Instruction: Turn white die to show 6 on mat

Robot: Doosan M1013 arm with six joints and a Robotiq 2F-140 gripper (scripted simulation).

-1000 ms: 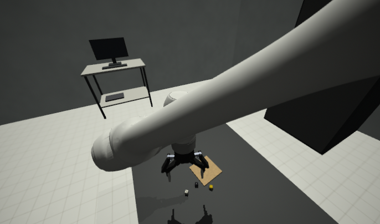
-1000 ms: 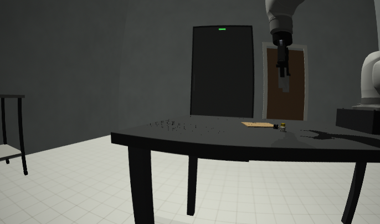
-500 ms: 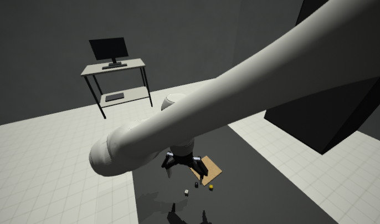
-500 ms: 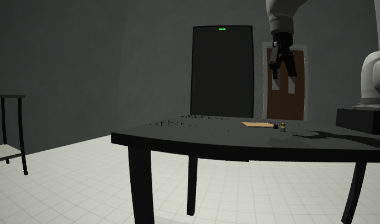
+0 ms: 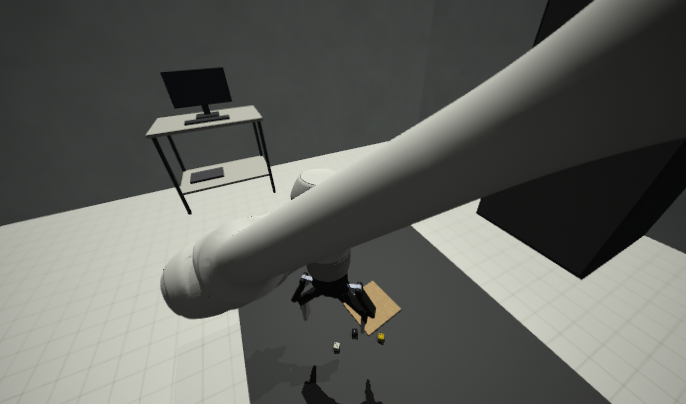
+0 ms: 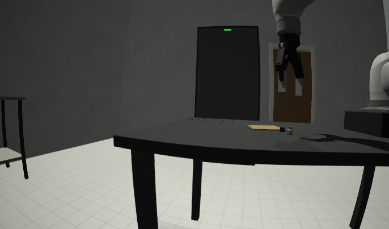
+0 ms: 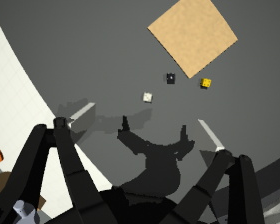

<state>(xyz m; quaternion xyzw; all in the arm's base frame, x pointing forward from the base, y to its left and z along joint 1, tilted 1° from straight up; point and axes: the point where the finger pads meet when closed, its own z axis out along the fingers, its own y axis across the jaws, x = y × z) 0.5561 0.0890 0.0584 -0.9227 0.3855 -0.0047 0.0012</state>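
The white die lies 14 cm below my hand. From my hand the other things lie so: tan mat 5 cm ahead, 16 cm to the right, 15 cm below; yellow die 5 cm behind, 12 cm to the right, 14 cm below; black die 1 cm ahead, 7 cm to the right, 14 cm below.
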